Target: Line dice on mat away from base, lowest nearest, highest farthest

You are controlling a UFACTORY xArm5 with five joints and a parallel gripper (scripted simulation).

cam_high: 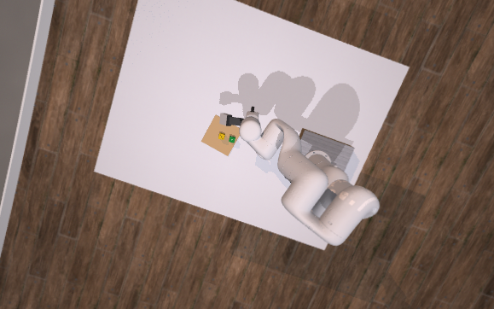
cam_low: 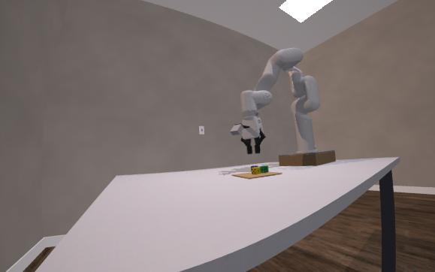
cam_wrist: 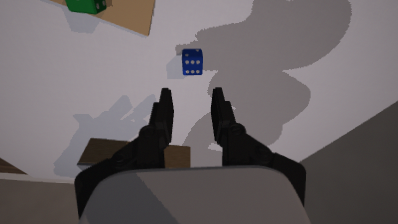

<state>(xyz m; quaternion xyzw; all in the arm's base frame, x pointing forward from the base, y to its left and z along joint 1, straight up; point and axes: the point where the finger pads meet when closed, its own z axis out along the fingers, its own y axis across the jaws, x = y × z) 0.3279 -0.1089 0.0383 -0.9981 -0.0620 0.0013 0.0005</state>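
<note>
My hand is 90 mm above the blue die. Round my hand: tan mat: 110 mm ahead, 100 mm to the left, 100 mm below; yellow die: 110 mm ahead, 100 mm to the left, 90 mm below; green die: 110 mm to the left, 90 mm below, 60 mm ahead.
</note>
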